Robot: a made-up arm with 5 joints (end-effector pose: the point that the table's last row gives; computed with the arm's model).
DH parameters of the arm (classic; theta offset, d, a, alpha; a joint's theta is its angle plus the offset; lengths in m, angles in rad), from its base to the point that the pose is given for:
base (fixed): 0 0 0.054 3.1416
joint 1: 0 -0.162 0.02 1.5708
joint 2: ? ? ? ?
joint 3: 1.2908 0 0.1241 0
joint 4: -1.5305 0.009 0 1.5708
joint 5: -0.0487 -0.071 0 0
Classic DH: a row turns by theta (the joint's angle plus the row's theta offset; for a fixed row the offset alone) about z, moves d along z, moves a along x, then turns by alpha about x.
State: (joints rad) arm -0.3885 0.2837 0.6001 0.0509 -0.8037
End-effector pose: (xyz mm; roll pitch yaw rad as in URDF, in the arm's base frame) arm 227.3 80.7 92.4 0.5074 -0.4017 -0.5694
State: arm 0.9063 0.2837 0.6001 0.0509 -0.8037
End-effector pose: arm 178.8 -144.8 92.4 0.5074 -0.4017 -1.8642
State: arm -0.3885 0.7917 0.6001 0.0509 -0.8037
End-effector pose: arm 176.0 59.7 18.0 0.0967 -0.0842 -0.4680
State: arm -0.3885 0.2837 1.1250 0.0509 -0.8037
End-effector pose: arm 142.3 45.9 50.1 0.0839 -0.0731 -0.4670
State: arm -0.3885 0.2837 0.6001 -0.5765 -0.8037
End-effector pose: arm 250.9 90.3 128.0 1.1719 -0.6781 -0.9238
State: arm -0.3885 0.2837 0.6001 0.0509 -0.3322
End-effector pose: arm 227.3 80.7 92.4 0.2680 -0.5841 -0.0734
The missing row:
joint 2: -1.3311 0 0.0926 0
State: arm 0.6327 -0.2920 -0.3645 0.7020 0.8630
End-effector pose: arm 205.5 -99.9 330.9 -1.5083 -0.7555 0.8952
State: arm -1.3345 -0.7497 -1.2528 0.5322 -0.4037
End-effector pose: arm 27.8 -70.3 424.0 3.0975 -0.0903 -1.3527
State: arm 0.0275 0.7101 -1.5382 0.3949 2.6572
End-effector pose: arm 294.1 2.4 340.4 -2.3091 0.8974 0.9250
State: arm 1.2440 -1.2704 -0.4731 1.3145 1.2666
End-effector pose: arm 55.8 22.9 360.4 -2.0244 -0.3197 0.4788
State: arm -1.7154 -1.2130 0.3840 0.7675 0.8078
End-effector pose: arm 31.5 92.1 313.3 -1.6600 -0.8097 -2.9323
